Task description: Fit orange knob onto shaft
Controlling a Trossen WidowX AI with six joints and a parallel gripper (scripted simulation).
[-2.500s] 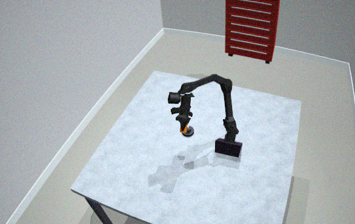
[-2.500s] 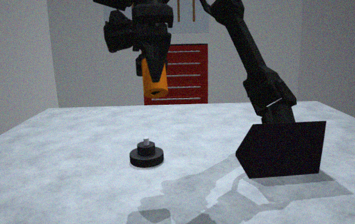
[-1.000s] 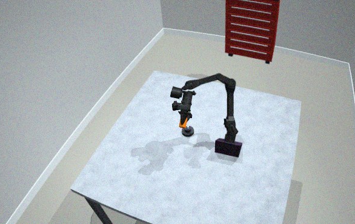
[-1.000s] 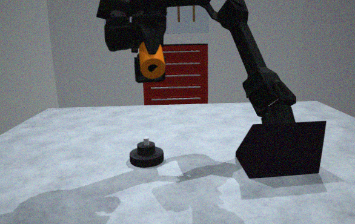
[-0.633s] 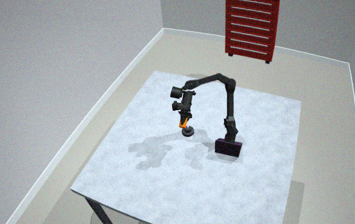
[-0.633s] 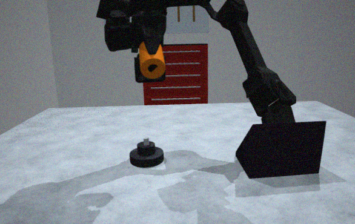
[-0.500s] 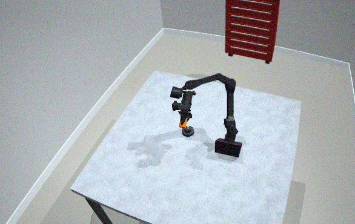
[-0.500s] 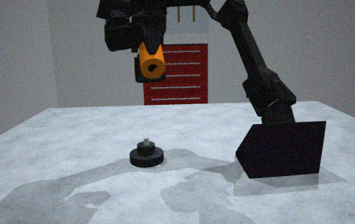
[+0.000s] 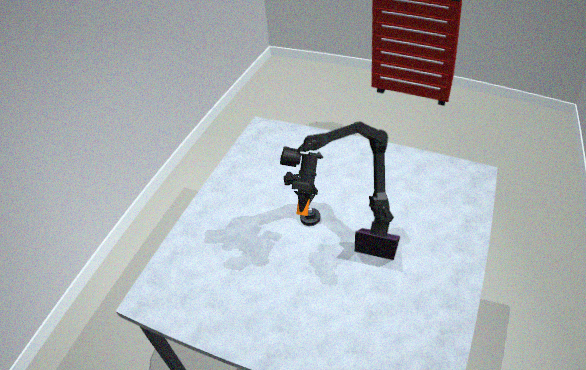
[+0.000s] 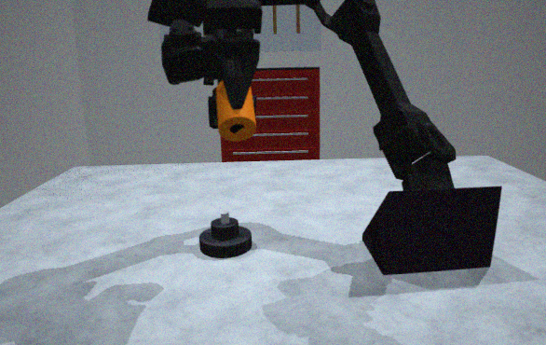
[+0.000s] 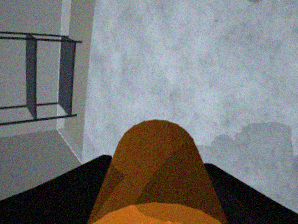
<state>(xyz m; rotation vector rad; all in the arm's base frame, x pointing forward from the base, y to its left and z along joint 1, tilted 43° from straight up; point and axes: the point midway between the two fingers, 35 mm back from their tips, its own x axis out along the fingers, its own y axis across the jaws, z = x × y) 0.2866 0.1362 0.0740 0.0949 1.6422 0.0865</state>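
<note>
Right now my gripper tip is 30 mm to the left of the orange knob and 20 mm below it. From my gripper tip the other things lie so: round dark pedestal 190 mm below, 170 mm to the right, 30 mm ahead.
</note>
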